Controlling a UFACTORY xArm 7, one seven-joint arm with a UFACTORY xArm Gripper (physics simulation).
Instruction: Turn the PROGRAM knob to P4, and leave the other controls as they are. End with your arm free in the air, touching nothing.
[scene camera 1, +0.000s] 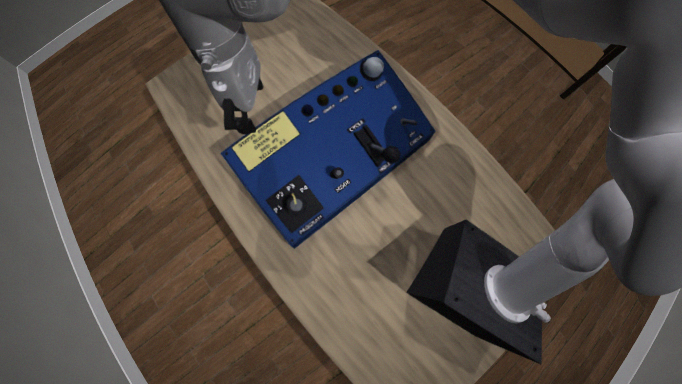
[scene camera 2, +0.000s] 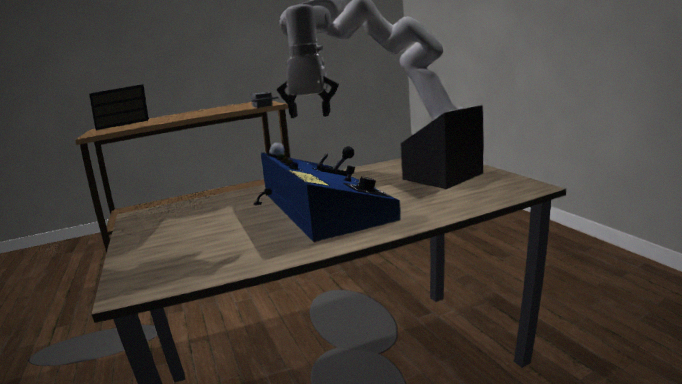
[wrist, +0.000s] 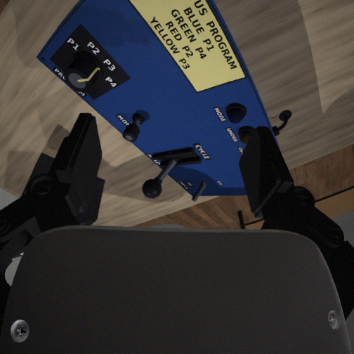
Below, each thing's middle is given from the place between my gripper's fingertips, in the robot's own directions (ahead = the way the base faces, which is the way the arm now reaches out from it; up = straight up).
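My gripper, as I see it, is 7 cm past the blue control panel (scene camera 1: 295, 150), and it's 14 cm to the left of the panel and 21 cm above it.
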